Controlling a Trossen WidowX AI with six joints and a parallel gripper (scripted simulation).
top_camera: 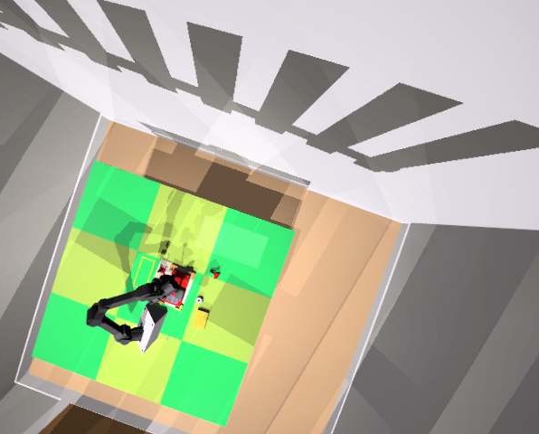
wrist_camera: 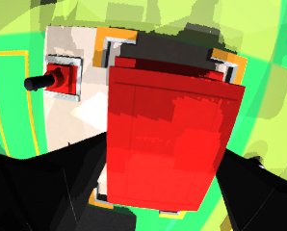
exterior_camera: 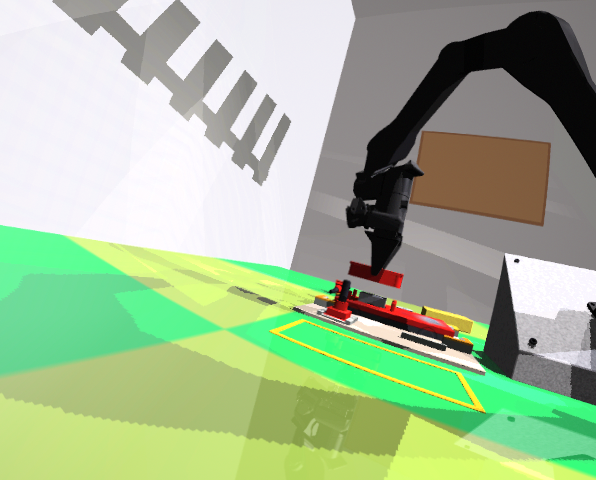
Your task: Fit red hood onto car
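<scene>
The jig lies 40 mm behind my gripper tip, 30 mm to the left of it and 70 mm below it. The rest, counted from my gripper tip: red hood (10 mm above); then small white wheel (80 mm behind, 150 mm to the right, 70 mm below).
</scene>
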